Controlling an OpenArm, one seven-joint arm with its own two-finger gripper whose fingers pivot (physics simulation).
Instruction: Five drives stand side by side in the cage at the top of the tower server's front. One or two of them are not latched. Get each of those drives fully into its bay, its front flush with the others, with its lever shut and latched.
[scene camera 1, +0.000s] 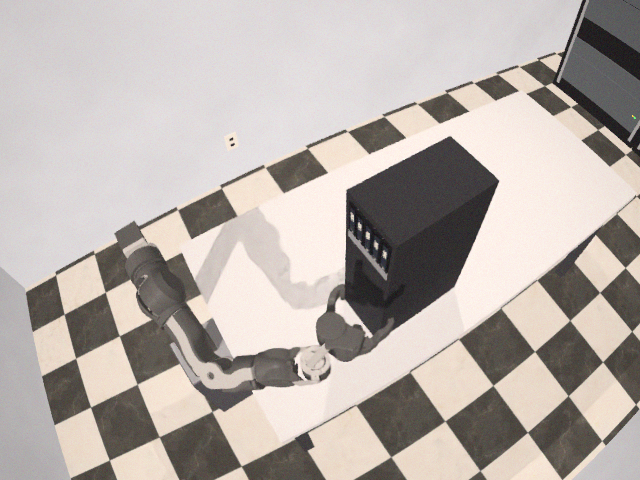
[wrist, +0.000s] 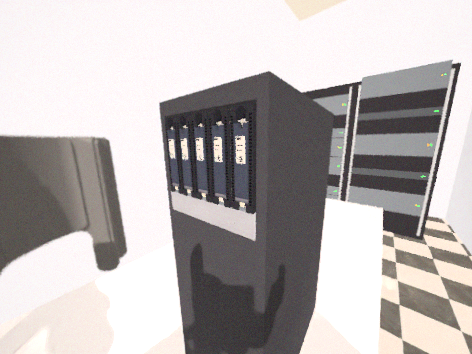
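The black tower server (scene camera 1: 418, 198) (wrist: 295, 200) stands upright on the table. Five dark blue drives with pale labels stand side by side in its cage: the leftmost drive (scene camera 1: 352, 218) (wrist: 174, 168), the second (wrist: 186, 170), the middle drive (scene camera 1: 367, 236) (wrist: 201, 173), the fourth (wrist: 219, 175) and the rightmost drive (scene camera 1: 384, 255) (wrist: 241, 177). Their fronts look about level and no lever visibly swings out; small offsets and latching cannot be told. My gripper (scene camera 1: 366, 305) is open and empty, low before the server's front, below the cage. One finger shows at the wrist view's left.
A light grey strip (scene camera 1: 366, 254) (wrist: 215, 217) runs below the drives. The white table (scene camera 1: 542, 155) (wrist: 352, 250) carries the server. Server racks (scene camera 1: 604, 62) (wrist: 400, 147) stand on the checkered floor behind it. A wall with an outlet (scene camera 1: 231, 141) runs along the far side.
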